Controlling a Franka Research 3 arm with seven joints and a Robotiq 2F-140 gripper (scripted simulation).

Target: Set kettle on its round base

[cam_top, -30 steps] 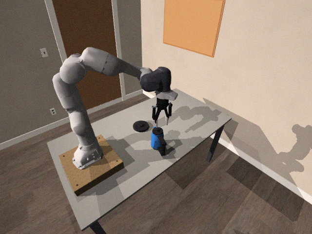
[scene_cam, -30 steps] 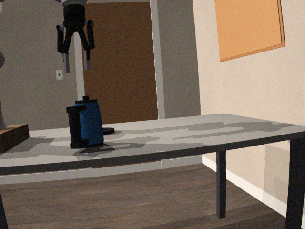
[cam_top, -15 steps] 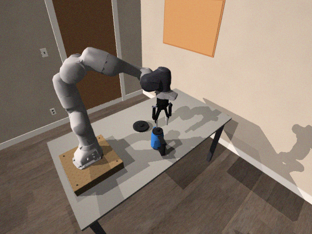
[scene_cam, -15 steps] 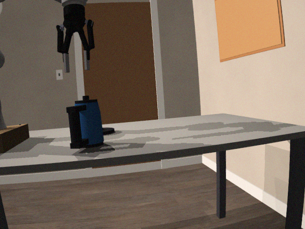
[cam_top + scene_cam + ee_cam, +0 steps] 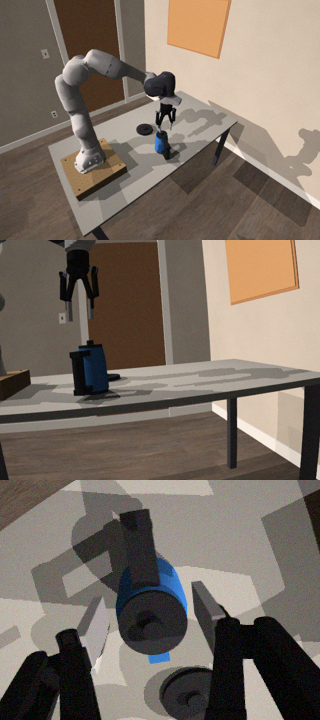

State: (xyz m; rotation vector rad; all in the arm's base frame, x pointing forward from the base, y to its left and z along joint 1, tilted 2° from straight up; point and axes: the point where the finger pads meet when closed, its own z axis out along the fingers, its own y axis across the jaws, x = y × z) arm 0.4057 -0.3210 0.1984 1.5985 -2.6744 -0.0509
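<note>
The blue kettle is 19 cm below my hand, 2 cm to the left of it and 2 cm ahead of it. From my hand the other things lie so: round black base (32 cm to the left, 27 cm below, 11 cm ahead).
</note>
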